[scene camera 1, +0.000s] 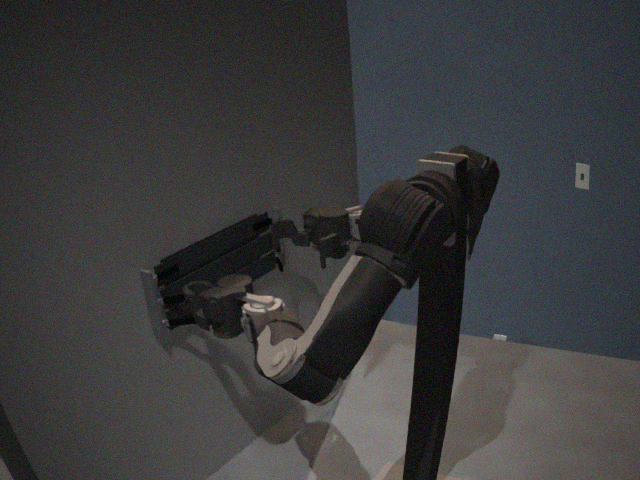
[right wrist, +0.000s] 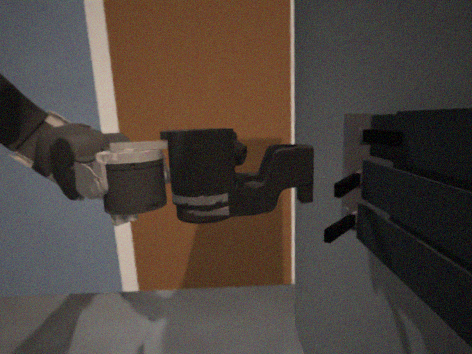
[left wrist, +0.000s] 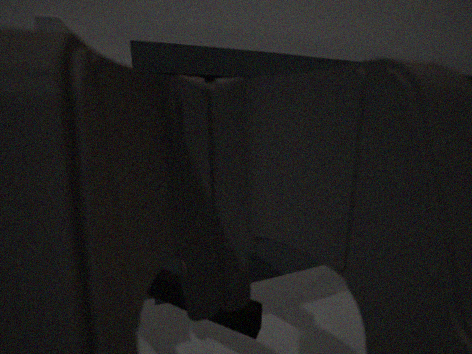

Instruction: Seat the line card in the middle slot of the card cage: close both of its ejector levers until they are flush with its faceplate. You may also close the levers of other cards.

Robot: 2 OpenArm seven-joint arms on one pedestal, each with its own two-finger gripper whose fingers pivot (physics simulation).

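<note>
The card cage is mounted on the grey wall, its side plate pale. It holds three stacked dark cards. The middle card has its near-end lever sticking out at a slant, as does the bottom card's lever. The top card's lever lies about along its faceplate. The levers at the far end are too dark to judge. My left gripper is shut and empty, a small gap out from the middle lever in the right wrist view. My right gripper is open and empty near the cage's far end.
The black pedestal stands behind the arms. An orange panel with white edges and a blue wall show behind my left arm. A pale outlet is on the blue wall, far from the cage.
</note>
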